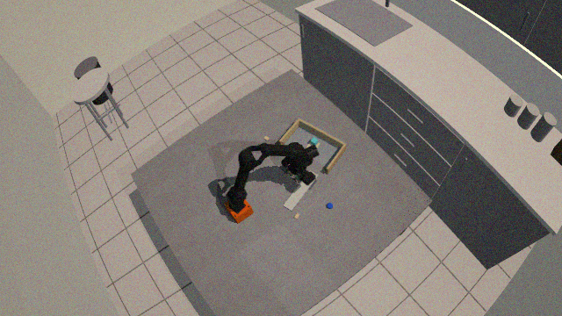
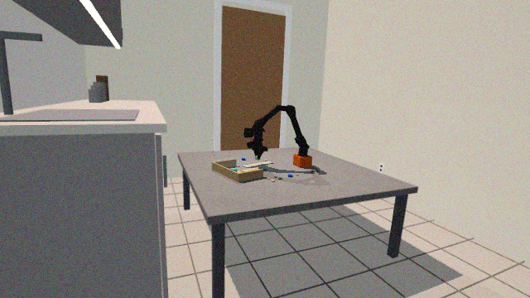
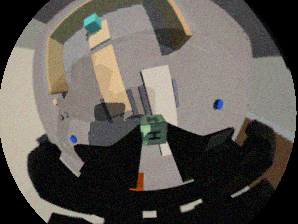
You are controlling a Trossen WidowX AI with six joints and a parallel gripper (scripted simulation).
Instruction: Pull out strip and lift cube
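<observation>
Now: the white strip 50 mm below my gripper tip, 40 mm to the right of it and 30 mm behind it. Also, from my gripper tip: labelled cube: 10 mm above.
</observation>
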